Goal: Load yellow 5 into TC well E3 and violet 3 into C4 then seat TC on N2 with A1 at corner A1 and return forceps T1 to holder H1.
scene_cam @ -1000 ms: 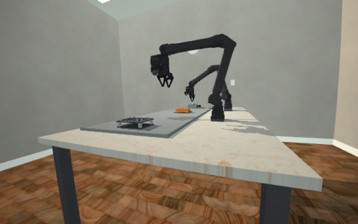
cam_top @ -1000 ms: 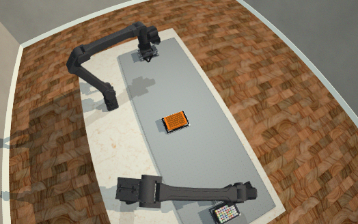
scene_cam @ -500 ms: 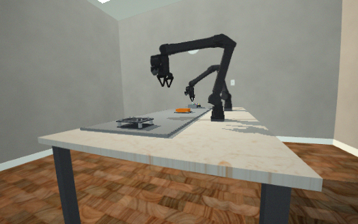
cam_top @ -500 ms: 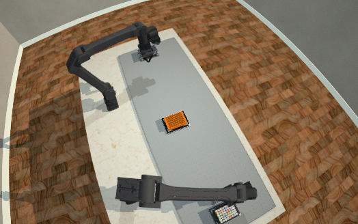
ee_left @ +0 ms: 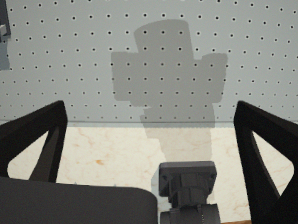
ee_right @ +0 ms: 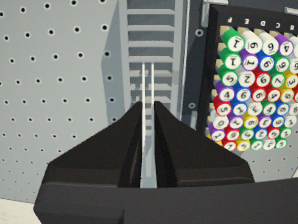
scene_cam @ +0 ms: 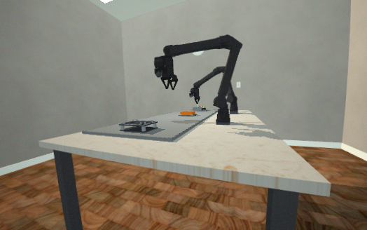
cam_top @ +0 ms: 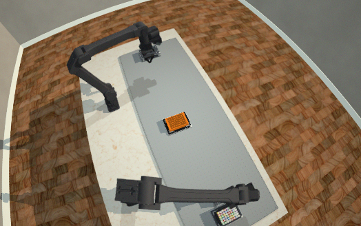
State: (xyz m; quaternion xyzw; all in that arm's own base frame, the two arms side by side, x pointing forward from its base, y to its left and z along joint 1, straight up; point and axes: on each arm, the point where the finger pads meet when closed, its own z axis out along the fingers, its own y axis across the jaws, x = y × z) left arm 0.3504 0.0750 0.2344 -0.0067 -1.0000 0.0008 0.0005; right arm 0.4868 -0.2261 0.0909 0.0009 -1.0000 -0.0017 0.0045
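Right now the slotted grey holder is 90 mm below my right hand.
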